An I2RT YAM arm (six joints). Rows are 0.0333 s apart.
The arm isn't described. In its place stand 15 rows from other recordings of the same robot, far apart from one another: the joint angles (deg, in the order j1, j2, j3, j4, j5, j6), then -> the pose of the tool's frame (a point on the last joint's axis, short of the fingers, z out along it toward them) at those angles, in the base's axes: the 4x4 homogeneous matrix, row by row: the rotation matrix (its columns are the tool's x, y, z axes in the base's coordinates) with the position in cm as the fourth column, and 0 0 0 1 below.
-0.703 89.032 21.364 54.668 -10.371 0.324 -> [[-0.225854, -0.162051, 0.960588, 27.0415], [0.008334, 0.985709, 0.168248, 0.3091], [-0.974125, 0.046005, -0.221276, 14.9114], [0, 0, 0, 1]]
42.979 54.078 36.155 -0.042 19.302 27.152 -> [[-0.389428, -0.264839, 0.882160, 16.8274], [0.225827, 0.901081, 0.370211, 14.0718], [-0.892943, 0.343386, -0.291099, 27.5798], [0, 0, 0, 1]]
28.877 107.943 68.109 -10.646 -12.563 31.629 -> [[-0.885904, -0.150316, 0.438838, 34.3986], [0.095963, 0.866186, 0.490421, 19.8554], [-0.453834, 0.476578, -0.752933, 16.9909], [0, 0, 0, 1]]
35.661 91.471 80.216 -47.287 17.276 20.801 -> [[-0.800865, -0.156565, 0.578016, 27.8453], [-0.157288, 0.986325, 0.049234, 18.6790], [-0.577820, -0.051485, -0.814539, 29.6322], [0, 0, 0, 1]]
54.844 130.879 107.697 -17.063 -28.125 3.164 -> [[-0.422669, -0.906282, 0.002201, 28.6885], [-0.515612, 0.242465, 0.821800, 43.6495], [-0.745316, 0.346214, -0.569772, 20.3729], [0, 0, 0, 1]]
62.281 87.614 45.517 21.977 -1.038 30.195 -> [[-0.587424, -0.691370, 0.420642, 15.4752], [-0.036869, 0.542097, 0.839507, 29.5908], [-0.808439, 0.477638, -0.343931, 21.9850], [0, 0, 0, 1]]
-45.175 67.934 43.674 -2.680 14.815 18.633 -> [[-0.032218, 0.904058, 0.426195, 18.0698], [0.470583, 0.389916, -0.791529, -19.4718], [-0.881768, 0.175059, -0.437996, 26.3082], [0, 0, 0, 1]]
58.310 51.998 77.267 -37.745 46.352 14.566 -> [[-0.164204, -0.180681, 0.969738, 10.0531], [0.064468, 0.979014, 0.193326, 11.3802], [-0.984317, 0.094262, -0.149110, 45.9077], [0, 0, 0, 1]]
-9.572 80.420 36.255 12.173 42.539 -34.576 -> [[-0.820561, 0.269963, 0.503785, 27.0740], [-0.285672, 0.569717, -0.770593, -7.0065], [-0.495047, -0.776236, -0.390366, 19.3060], [0, 0, 0, 1]]
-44.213 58.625 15.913 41.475 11.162 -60.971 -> [[-0.726993, 0.385763, 0.568039, 14.7267], [-0.489544, 0.288900, -0.822729, -15.2891], [-0.481485, -0.876198, -0.021180, 21.4447], [0, 0, 0, 1]]
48.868 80.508 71.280 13.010 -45.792 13.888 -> [[-0.196865, -0.976975, -0.082242, 19.5563], [0.029011, -0.089651, 0.995551, 26.2720], [-0.980001, 0.193603, 0.045992, 40.0339], [0, 0, 0, 1]]
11.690 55.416 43.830 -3.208 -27.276 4.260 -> [[-0.294966, -0.593712, 0.748666, 21.6387], [0.006391, 0.782284, 0.622889, 6.1433], [-0.955487, 0.188515, -0.226953, 31.3449], [0, 0, 0, 1]]
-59.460 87.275 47.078 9.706 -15.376 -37.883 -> [[-0.642142, 0.405486, 0.650565, 17.4117], [-0.076773, 0.810369, -0.580869, -27.6545], [-0.762732, -0.422946, -0.489241, 20.9941], [0, 0, 0, 1]]
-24.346 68.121 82.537 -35.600 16.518 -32.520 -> [[-0.619926, 0.359928, 0.697240, 21.8850], [-0.285208, 0.724450, -0.627558, -11.0136], [-0.730991, -0.587898, -0.346451, 43.8518], [0, 0, 0, 1]]
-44.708 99.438 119.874 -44.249 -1.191 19.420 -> [[-0.041261, 0.745988, 0.664680, 26.5031], [0.508576, 0.588299, -0.628693, -26.1302], [-0.860028, 0.312100, -0.403666, 47.1447], [0, 0, 0, 1]]
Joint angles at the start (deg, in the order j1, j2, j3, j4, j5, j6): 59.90 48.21 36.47 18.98 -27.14 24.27
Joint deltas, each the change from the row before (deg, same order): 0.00 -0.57 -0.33 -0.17 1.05 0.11; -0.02 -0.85 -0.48 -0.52 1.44 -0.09; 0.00 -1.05 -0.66 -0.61 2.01 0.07; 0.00 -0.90 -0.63 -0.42 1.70 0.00; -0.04 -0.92 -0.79 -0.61 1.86 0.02; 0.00 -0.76 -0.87 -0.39 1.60 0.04; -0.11 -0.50 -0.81 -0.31 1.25 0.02; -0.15 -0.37 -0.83 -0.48 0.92 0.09; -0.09 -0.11 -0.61 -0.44 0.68 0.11; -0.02 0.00 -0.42 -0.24 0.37 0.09; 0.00 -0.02 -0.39 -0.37 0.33 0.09; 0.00 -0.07 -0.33 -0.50 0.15 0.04; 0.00 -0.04 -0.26 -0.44 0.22 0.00; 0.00 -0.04 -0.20 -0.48 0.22 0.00; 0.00 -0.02 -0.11 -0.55 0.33 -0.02; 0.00 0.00 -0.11 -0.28 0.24 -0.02
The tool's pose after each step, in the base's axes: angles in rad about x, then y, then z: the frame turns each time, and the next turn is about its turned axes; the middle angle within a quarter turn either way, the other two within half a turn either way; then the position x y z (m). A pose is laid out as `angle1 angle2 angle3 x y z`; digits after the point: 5 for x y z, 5 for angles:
-1.45602 0.06632 1.93231 0.08639 0.18025 0.33201
-1.45679 0.09190 1.93188 0.08589 0.17763 0.33075
-1.45813 0.12713 1.93479 0.08535 0.17443 0.32878
-1.45877 0.15689 1.93585 0.08490 0.17170 0.32682
-1.46482 0.19045 1.94004 0.08470 0.16893 0.32351
-1.47172 0.21879 1.94488 0.08453 0.16675 0.31958
-1.48119 0.24300 1.95036 0.08491 0.16521 0.31539
-1.49672 0.26233 1.96006 0.08543 0.16406 0.31035
-1.51269 0.27631 1.97037 0.08603 0.16370 0.30601
-1.52411 0.28342 1.97795 0.08637 0.16371 0.30292
-1.53704 0.28944 1.98632 0.08658 0.16368 0.29982
-1.55044 0.29224 1.99404 0.08659 0.16352 0.29700
-1.56210 0.29616 2.00014 0.08668 0.16341 0.29465
-1.57346 0.30002 2.00608 0.08675 0.16327 0.29259
-1.58488 0.30573 2.01168 0.08691 0.16315 0.29091
-1.59189 0.30986 2.01497 0.08705 0.16310 0.28969

